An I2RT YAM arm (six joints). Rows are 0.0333 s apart.
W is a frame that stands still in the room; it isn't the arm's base.
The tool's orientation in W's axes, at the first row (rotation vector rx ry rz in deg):
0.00, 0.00, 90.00
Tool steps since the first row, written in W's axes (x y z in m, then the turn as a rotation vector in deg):
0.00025, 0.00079, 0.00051, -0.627, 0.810, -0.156
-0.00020, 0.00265, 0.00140, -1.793, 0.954, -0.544
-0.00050, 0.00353, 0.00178, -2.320, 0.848, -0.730
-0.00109, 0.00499, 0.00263, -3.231, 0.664, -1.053
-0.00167, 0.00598, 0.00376, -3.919, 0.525, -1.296
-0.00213, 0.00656, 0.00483, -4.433, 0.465, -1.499
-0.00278, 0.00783, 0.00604, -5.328, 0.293, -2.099
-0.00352, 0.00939, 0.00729, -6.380, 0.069, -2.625
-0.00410, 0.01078, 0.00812, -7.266, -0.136, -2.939
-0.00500, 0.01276, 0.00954, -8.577, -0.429, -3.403
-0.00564, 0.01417, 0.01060, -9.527, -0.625, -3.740
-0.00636, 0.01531, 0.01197, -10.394, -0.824, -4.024
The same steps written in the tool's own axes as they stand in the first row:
0.00079, -0.00025, 0.00051, 0.810, 0.627, -0.156
0.00265, 0.00020, 0.00140, 0.954, 1.793, -0.544
0.00353, 0.00050, 0.00178, 0.848, 2.320, -0.730
0.00499, 0.00109, 0.00263, 0.664, 3.231, -1.053
0.00598, 0.00167, 0.00376, 0.525, 3.919, -1.296
0.00656, 0.00213, 0.00483, 0.465, 4.433, -1.499
0.00783, 0.00278, 0.00604, 0.293, 5.328, -2.099
0.00939, 0.00352, 0.00729, 0.069, 6.380, -2.625
0.01078, 0.00410, 0.00812, -0.136, 7.266, -2.939
0.01276, 0.00500, 0.00954, -0.429, 8.577, -3.403
0.01417, 0.00564, 0.01060, -0.625, 9.527, -3.740
0.01531, 0.00636, 0.01197, -0.824, 10.394, -4.024

